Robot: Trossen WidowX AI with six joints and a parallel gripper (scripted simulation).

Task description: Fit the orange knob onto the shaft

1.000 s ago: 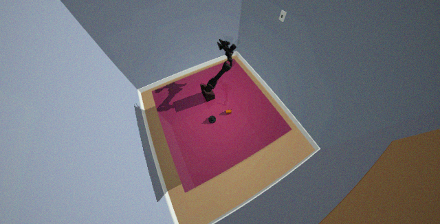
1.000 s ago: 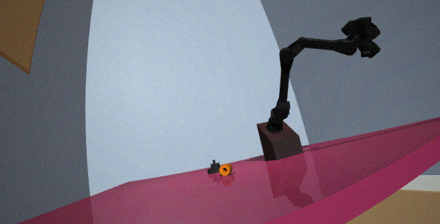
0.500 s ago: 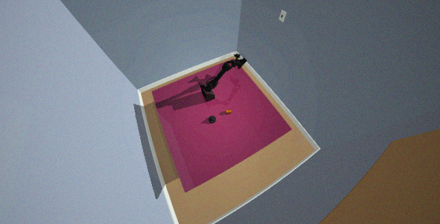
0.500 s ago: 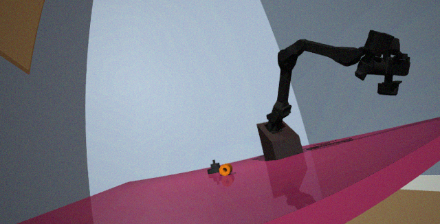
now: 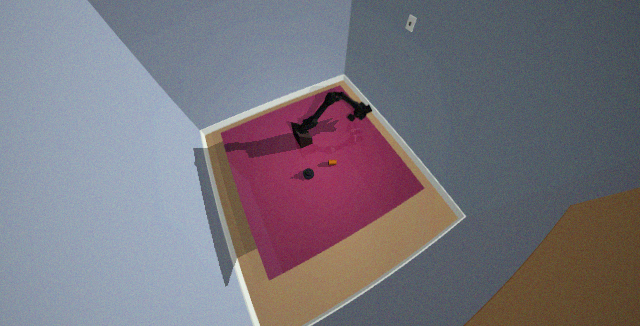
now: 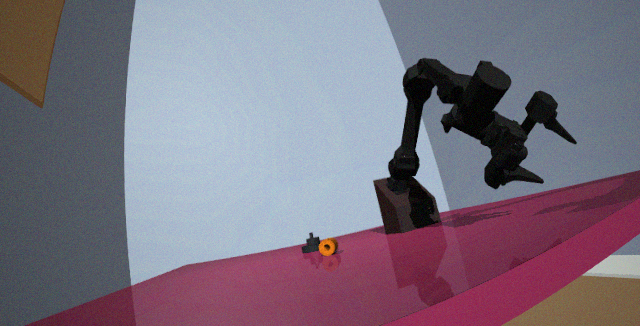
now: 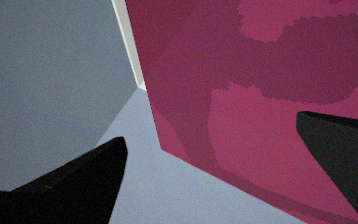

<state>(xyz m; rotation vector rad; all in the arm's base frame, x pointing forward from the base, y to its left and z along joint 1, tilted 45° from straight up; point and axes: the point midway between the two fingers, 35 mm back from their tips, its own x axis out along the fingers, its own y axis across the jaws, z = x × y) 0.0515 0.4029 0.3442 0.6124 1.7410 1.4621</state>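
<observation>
Now: gripper tip 450 mm to the left of the orange knob, 290 mm short of it and 60 mm above it. The rest, counted from my gripper tip: dark shaft (660 mm to the right, 270 mm ahead, 50 mm below).
</observation>
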